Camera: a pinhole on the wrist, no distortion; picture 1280 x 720 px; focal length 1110.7 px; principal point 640.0 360.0 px. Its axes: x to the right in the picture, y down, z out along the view. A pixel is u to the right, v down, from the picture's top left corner.
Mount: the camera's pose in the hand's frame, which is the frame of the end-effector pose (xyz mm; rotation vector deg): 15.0 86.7 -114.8 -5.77 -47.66 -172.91
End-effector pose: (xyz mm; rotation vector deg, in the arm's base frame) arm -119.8 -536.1 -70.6 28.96 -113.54 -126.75
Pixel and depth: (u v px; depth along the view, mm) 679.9 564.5 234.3
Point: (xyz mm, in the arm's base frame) -197.2 -462.9 101.8
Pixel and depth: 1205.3 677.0 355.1
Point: -93.7 -277.5 152.9
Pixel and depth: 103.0 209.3 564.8
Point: -576.5 -399.7 336.2
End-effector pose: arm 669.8 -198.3 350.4 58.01 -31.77 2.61
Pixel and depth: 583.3 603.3 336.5
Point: 572.3 -274.9 614.9
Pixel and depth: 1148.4 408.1 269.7
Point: 474.2 -167.7 531.4
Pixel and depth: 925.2 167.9 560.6
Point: 317.9 -193.8 799.2
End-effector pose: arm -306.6 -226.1 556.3 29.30 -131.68 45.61
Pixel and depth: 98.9 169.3 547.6
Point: -897.7 -131.2 412.1
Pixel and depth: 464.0 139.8 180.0
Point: -465.6 -91.6 496.0
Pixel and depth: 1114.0 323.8 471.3
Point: -508.4 -142.4 130.5
